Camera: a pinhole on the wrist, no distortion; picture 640 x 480 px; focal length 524.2 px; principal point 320.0 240.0 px. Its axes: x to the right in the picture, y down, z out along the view. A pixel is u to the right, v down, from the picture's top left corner.
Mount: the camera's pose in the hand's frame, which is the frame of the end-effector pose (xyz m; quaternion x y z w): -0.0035 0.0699 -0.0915 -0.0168 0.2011 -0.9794 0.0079
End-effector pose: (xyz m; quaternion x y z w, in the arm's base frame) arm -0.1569 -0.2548 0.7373 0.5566 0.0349 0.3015 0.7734
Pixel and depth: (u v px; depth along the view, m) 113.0 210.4 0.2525
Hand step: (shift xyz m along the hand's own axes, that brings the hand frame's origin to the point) 0.1051 -0.0142 0.1431
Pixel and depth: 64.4 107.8 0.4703
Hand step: 0.2416 -0.0011 0.3804
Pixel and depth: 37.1 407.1 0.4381
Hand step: 0.2498 -0.2256 0.2488
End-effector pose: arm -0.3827 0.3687 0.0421 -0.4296 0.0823 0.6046 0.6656
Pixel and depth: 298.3 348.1 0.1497
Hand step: 0.0084 -0.0173 0.0337
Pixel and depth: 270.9 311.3 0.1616
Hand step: 0.0176 -0.0136 0.0478
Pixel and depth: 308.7 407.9 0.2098
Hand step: 0.0092 -0.0743 0.0746
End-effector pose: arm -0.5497 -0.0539 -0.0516 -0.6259 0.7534 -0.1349 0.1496
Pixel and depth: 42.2 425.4 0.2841
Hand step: 0.1581 -0.1309 0.1254
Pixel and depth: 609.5 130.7 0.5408
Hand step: -0.2834 -0.0460 0.4586
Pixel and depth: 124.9 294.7 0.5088
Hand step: 0.2046 -0.1750 0.3493
